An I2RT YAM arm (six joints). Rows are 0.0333 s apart.
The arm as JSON. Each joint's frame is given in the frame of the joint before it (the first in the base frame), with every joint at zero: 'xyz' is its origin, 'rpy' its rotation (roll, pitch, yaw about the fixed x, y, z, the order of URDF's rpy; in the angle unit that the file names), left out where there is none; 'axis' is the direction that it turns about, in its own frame. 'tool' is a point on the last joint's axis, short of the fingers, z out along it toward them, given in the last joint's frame.
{
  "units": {
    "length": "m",
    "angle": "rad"
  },
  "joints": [
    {
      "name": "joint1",
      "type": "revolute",
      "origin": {
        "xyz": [
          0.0,
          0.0,
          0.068
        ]
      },
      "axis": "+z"
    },
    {
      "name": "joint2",
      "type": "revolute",
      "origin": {
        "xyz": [
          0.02,
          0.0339,
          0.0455
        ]
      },
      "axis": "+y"
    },
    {
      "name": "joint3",
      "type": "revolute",
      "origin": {
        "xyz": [
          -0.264,
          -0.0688,
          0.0
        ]
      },
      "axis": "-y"
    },
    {
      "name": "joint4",
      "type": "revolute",
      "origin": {
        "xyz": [
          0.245,
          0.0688,
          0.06
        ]
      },
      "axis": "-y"
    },
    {
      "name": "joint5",
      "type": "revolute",
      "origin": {
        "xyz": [
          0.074,
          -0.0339,
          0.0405
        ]
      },
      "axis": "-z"
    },
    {
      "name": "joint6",
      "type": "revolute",
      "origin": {
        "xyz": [
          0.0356,
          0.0,
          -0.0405
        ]
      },
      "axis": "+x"
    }
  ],
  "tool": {
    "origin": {
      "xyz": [
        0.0,
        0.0,
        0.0
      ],
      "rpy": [
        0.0,
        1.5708,
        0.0
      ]
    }
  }
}
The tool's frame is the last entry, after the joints.
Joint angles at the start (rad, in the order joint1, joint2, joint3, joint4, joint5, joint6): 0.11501, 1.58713, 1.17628, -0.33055, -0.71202, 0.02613
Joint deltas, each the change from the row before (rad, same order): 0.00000, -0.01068, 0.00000, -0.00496, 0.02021, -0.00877; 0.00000, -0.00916, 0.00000, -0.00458, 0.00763, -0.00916; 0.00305, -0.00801, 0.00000, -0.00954, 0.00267, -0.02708; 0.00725, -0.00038, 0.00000, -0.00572, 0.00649, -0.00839; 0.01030, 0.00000, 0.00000, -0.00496, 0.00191, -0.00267; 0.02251, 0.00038, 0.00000, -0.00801, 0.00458, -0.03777; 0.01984, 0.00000, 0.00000, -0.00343, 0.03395, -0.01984; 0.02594, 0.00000, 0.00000, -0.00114, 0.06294, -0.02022; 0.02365, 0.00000, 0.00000, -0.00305, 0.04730, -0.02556; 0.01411, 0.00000, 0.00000, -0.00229, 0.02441, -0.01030; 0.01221, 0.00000, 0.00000, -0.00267, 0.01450, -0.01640; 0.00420, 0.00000, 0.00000, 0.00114, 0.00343, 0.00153
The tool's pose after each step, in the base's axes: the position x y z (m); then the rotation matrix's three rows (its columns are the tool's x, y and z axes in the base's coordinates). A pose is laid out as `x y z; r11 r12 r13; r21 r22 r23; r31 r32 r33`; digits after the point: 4 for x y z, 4 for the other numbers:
0.3408 0.0622 0.2693; -0.6762 -0.5465 0.4939; -0.0647 0.7120 0.6992; -0.7338 0.4409 -0.5168
0.3392 0.0618 0.2718; -0.6678 -0.5509 0.5006; -0.0708 0.7164 0.6941; -0.7410 0.4281 -0.5174
0.3372 0.0626 0.2736; -0.6535 -0.5690 0.4991; -0.0923 0.7144 0.6936; -0.7512 0.4072 -0.5194
0.3364 0.0648 0.2732; -0.6521 -0.5743 0.4950; -0.1036 0.7142 0.6922; -0.7510 0.4001 -0.5252
0.3354 0.0682 0.2728; -0.6532 -0.5804 0.4863; -0.1127 0.7096 0.6955; -0.7488 0.3995 -0.5289
0.3334 0.0755 0.2720; -0.6339 -0.6152 0.4687; -0.1548 0.6947 0.7024; -0.7577 0.3727 -0.5357
0.3323 0.0812 0.2712; -0.6221 -0.6244 0.4724; -0.1834 0.7028 0.6873; -0.7612 0.3409 -0.5517
0.3313 0.0882 0.2703; -0.6080 -0.6248 0.4897; -0.2181 0.7246 0.6537; -0.7634 0.2907 -0.5769
0.3298 0.0947 0.2694; -0.5915 -0.6334 0.4990; -0.2551 0.7340 0.6294; -0.7649 0.2450 -0.5957
0.3288 0.0986 0.2690; -0.5846 -0.6372 0.5022; -0.2735 0.7375 0.6175; -0.7639 0.2236 -0.6054
0.3276 0.1022 0.2686; -0.5737 -0.6480 0.5011; -0.2945 0.7340 0.6120; -0.7643 0.2036 -0.6118
0.3274 0.1035 0.2687; -0.5728 -0.6487 0.5010; -0.2958 0.7337 0.6117; -0.7644 0.2022 -0.6122

